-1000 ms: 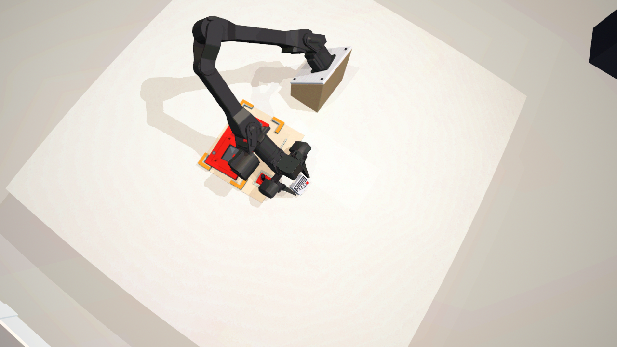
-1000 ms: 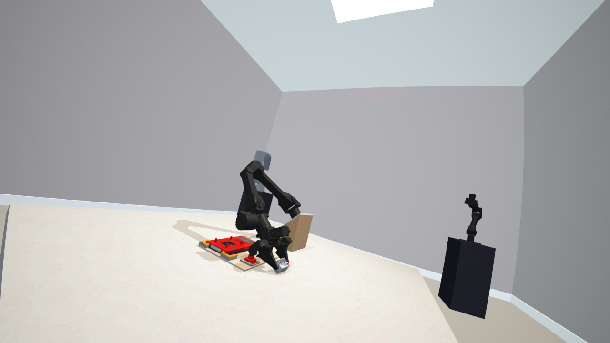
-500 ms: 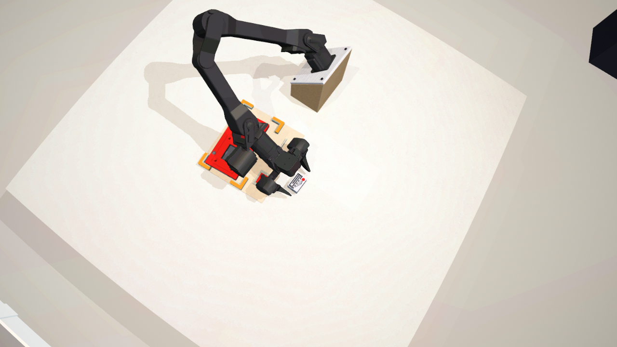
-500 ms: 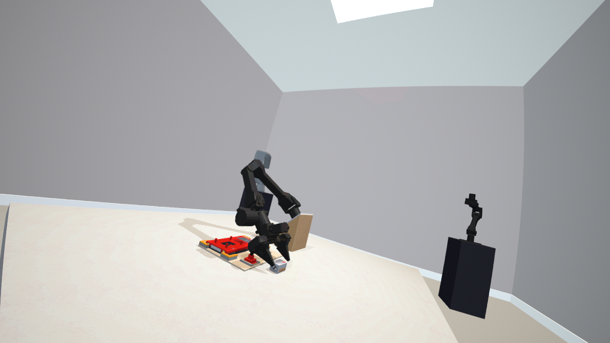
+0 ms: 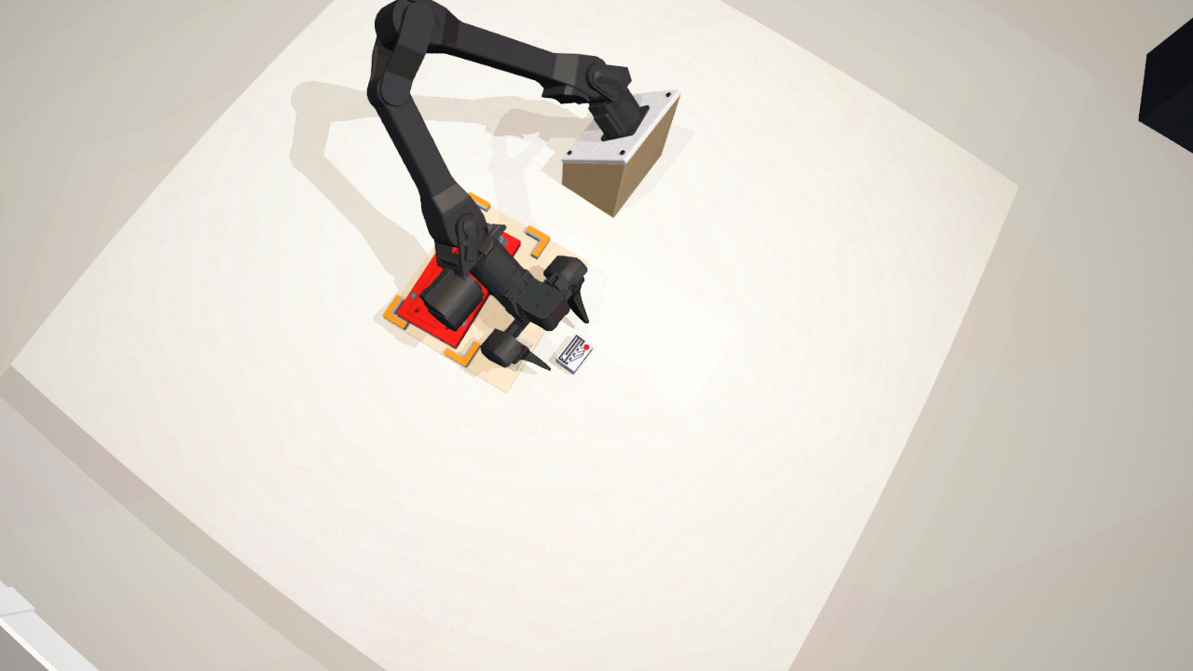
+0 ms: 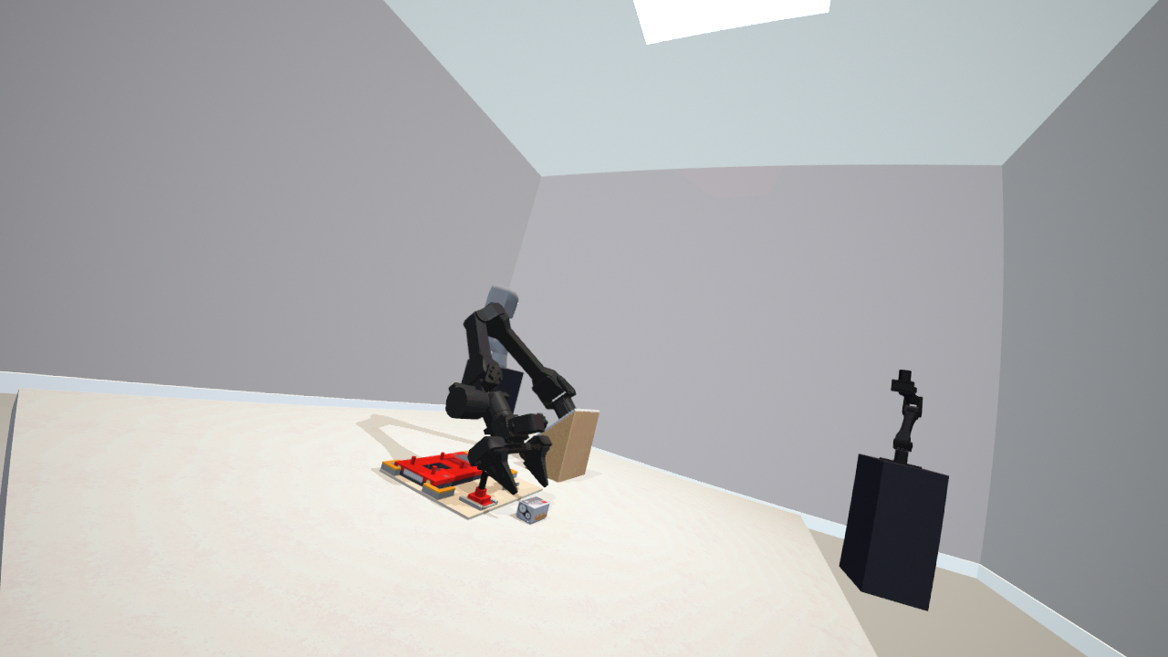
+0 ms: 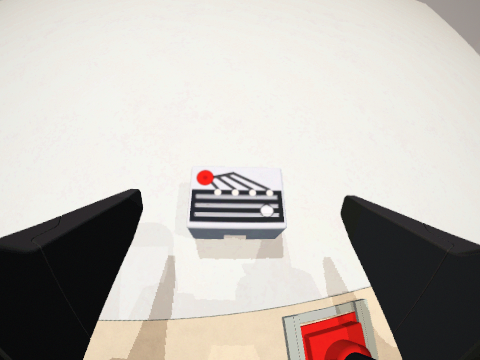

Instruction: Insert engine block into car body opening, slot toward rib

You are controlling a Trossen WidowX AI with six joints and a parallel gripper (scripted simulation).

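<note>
Now: gripper tip 40 mm above the engine block and 10 mm to the right of it.
</note>
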